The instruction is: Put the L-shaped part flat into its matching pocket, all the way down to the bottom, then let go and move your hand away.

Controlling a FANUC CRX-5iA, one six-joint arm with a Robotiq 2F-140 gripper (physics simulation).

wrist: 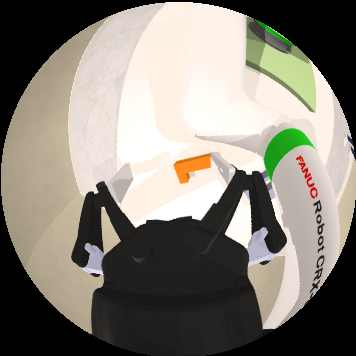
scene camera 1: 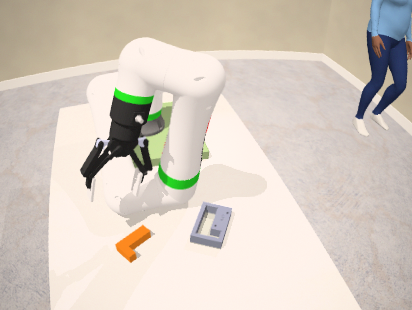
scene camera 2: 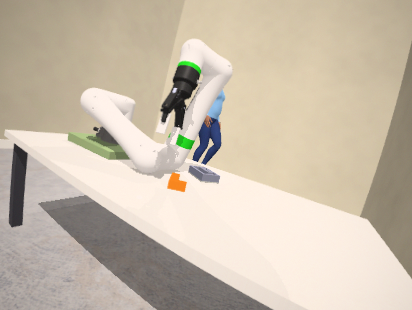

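Pixels of known places: gripper, fingertip midpoint: [wrist: 169, 164] [scene camera 1: 112, 195] [scene camera 2: 166, 139]; arm's base, link origin: [scene camera 1: 145, 125] [scene camera 2: 114, 141].
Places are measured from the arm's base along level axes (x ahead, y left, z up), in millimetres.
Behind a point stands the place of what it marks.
The orange L-shaped part [scene camera 1: 134, 238] @(y -126, x 537, z -9 mm) [scene camera 2: 176, 184] @(y -170, x 574, z -19 mm) [wrist: 192, 163] @(y -135, x 530, z -9 mm) lies on the table, apart from the pocket. The grey-blue block with the pocket [scene camera 1: 206, 244] @(y 69, x 585, z -29 mm) [scene camera 2: 204, 176] @(y 35, x 565, z -13 mm) lies beside it, to its right in scene camera 1; in the wrist view it is mostly hidden behind the right-hand finger. The pocket's opening faces up and holds no orange part. My gripper [scene camera 1: 114, 187] @(y -165, x 486, z 116 mm) [scene camera 2: 169, 129] [wrist: 169, 164] @(y -165, x 486, z 116 mm) is wide open and empty. It hangs well above the table, tilted, on the robot-base side of the orange part.
The arm's white link [scene camera 1: 186, 130] @(y 24, x 512, z 305 mm) [wrist: 312, 210] @(y -4, x 423, z 224 mm) comes down close beside the gripper, its elbow low over the table [scene camera 1: 280, 270] @(y 240, x 732, z -39 mm) [scene camera 2: 300, 225] @(y -27, x 973, z -39 mm). The green base plate [scene camera 1: 156, 146] @(y 18, x 140, z -3 mm) [scene camera 2: 95, 145] @(y -175, x 97, z -4 mm) [wrist: 295, 82] @(y 84, x 171, z -4 mm) is behind. A person [scene camera 1: 387, 65] [scene camera 2: 211, 137] stands on the floor beyond the table.
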